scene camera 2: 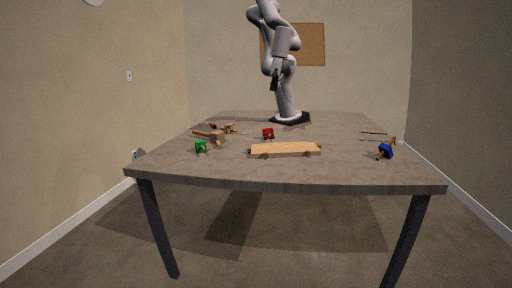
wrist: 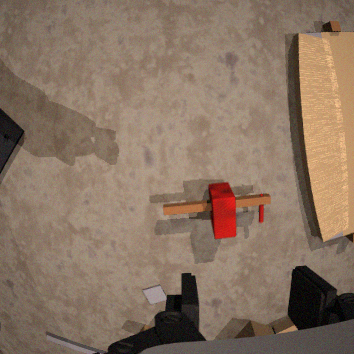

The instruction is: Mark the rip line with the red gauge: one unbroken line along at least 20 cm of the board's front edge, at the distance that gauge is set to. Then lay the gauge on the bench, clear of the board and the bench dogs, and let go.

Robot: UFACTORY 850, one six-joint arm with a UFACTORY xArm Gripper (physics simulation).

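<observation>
The red gauge [scene camera 2: 268, 133] [wrist: 223, 212] lies on the bench [scene camera 2: 215, 167] [wrist: 165, 90], behind the board in the scene view. In the wrist view its wooden beam runs left to right through the red block, with a small red pin near the right end. The pale board [scene camera 2: 285, 148] [wrist: 322, 125] lies apart from the gauge, with small brown bench dogs [scene camera 2: 265, 156] [wrist: 331, 26] at its edges. My gripper [scene camera 2: 273, 89] [wrist: 243, 295] is open and empty, high above the bench, pointing down. No line can be made out on the board.
A green gauge [scene camera 2: 200, 146], a wooden mallet [scene camera 2: 217, 137], a small wooden tool [scene camera 2: 229, 128] and a red-handled tool [scene camera 2: 213, 126] lie on the left in the scene view. A blue gauge [scene camera 2: 385, 150] and thin rods [scene camera 2: 374, 133] lie on the right. A small grey plate [wrist: 155, 294] lies near the left finger.
</observation>
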